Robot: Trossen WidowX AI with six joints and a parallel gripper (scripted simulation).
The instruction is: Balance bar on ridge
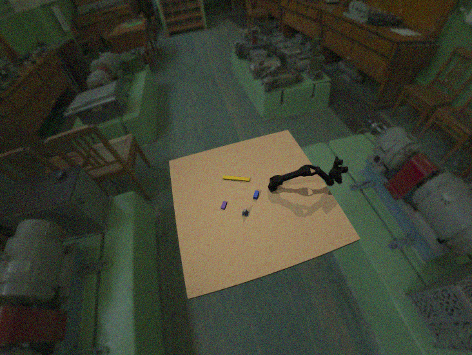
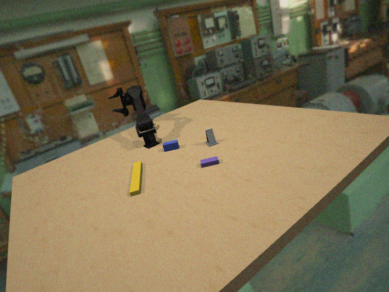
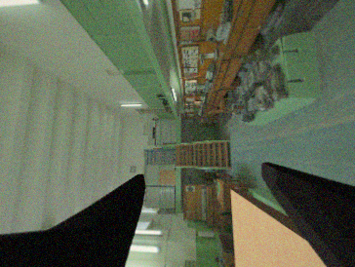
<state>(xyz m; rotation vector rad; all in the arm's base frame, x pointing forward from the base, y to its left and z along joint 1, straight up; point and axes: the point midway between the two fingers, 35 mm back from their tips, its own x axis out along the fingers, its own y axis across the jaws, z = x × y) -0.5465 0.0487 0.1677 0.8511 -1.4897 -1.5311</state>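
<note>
The yellow bar is 830 mm ahead of my gripper tip, 210 mm to the right of it and 160 mm below it. Also, from my gripper tip: blue block: 720 mm ahead, 10 mm to the left, 150 mm below; then purple block: 1000 mm ahead, 20 mm to the left, 160 mm below.
</note>
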